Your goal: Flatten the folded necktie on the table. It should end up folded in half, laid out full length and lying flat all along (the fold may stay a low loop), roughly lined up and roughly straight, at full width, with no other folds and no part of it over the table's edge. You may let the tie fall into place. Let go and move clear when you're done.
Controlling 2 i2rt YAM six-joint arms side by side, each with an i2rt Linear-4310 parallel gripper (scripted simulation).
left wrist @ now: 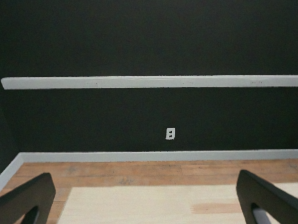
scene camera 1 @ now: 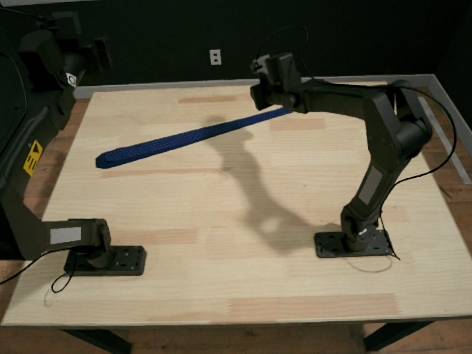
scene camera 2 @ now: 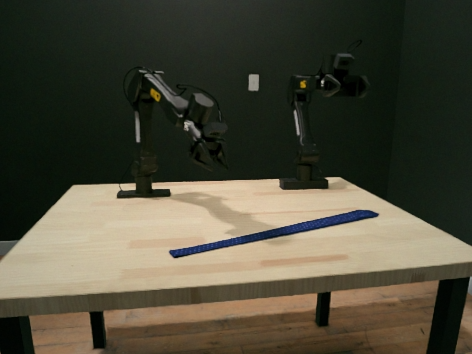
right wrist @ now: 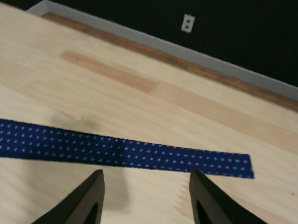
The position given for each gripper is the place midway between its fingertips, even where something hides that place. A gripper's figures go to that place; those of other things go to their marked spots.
The right gripper (scene camera 1: pixel 258 91): 0.99 m from the lens. A blue dotted necktie (scene camera 1: pixel 123 155): 1.13 m from the lens.
